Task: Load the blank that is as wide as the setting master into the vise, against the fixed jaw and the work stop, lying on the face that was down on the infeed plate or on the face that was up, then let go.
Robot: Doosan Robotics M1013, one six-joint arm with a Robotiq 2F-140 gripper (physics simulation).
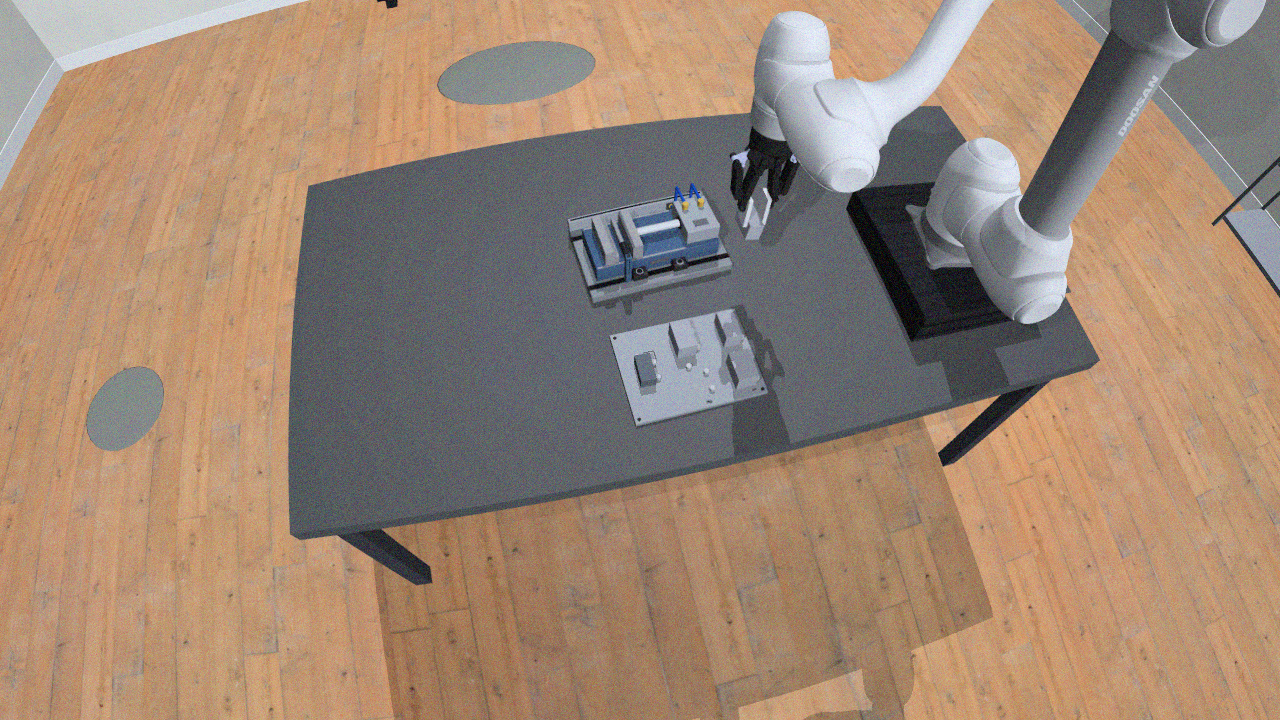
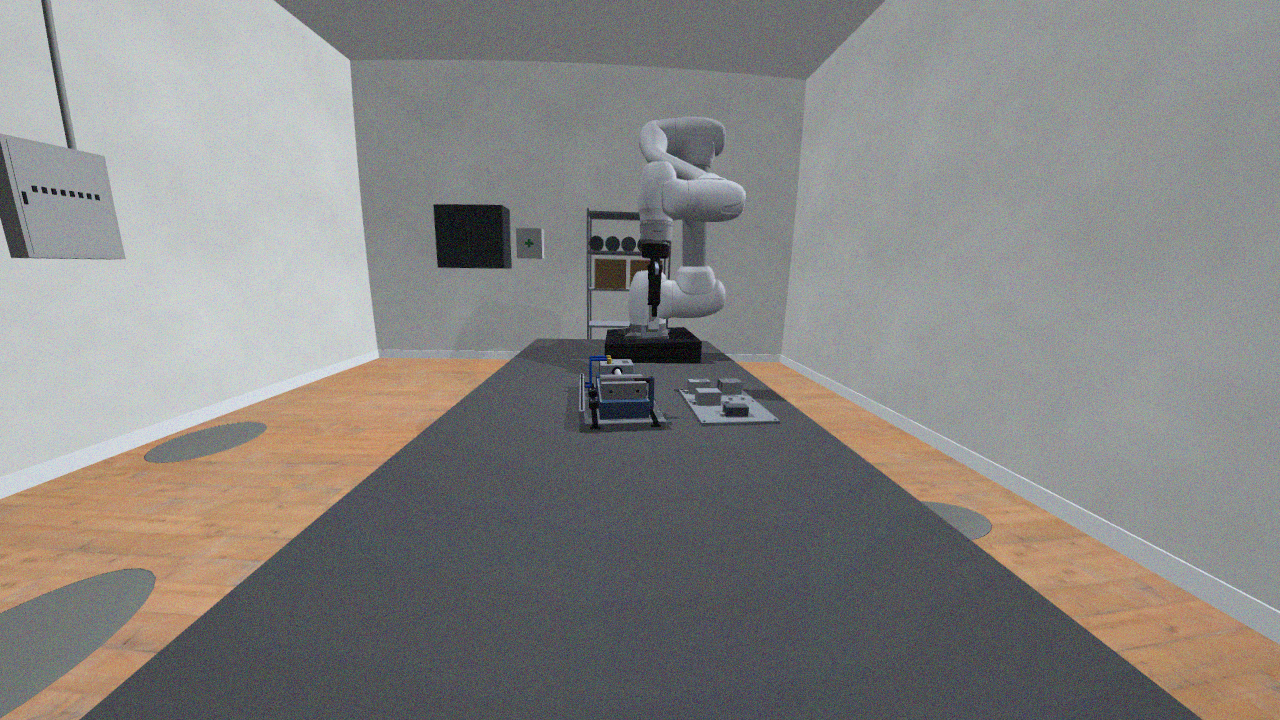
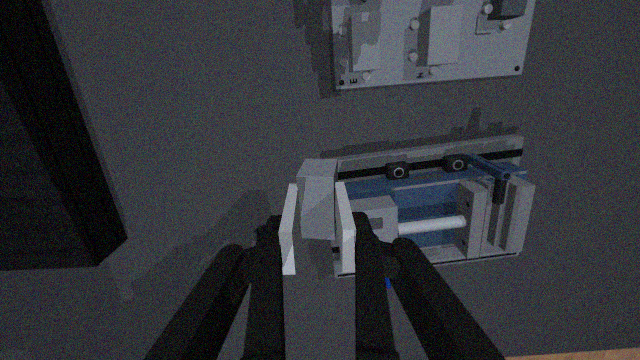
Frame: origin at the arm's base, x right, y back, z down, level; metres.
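Where they show: gripper, fingertip midpoint: (image 1: 751, 220) (image 2: 652, 328) (image 3: 317, 199); arm's base at its link origin: (image 1: 948, 238).
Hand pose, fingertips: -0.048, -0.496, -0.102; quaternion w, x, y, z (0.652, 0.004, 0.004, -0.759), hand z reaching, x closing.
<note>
Each offset is from my fingertips to the top centre of the thing, as dx, dy, dz. "*": to the spot under its first point.
My gripper (image 1: 757, 207) (image 2: 654, 313) (image 3: 317, 199) is shut on a light grey blank @(+0.003, -0.003, -0.015) (image 1: 755, 227) (image 3: 319, 200), held in the air beside the screw end of the vise, towards the robot base. The blue and grey vise @(+0.075, -0.178, +0.083) (image 1: 702, 243) (image 2: 623, 408) (image 3: 425, 200) has its screw and moving jaw (image 1: 631, 236) (image 3: 472, 220); the fixed jaw (image 1: 605, 241) (image 3: 520, 215) stands at the far end from the gripper. The work stop @(* -0.020, -0.228, +0.105) (image 1: 628, 265) (image 3: 499, 190) is a blue arm with a dark rod by the jaw gap. I cannot tell which block is the setting master.
The infeed plate @(-0.202, -0.125, +0.174) (image 1: 673, 402) (image 2: 756, 418) (image 3: 475, 62) carries light grey blocks @(-0.158, -0.133, +0.138) (image 1: 685, 342) (image 2: 707, 396) (image 3: 444, 35), a dark grey block @(-0.218, -0.208, +0.149) (image 1: 645, 368) (image 2: 735, 410) (image 3: 506, 7) and small white pins. Blue nozzles with yellow bases @(* +0.183, -0.088, +0.136) (image 1: 687, 198) stand at the vise's screw end. The black robot base (image 1: 895, 268) (image 2: 653, 347) is nearby.
</note>
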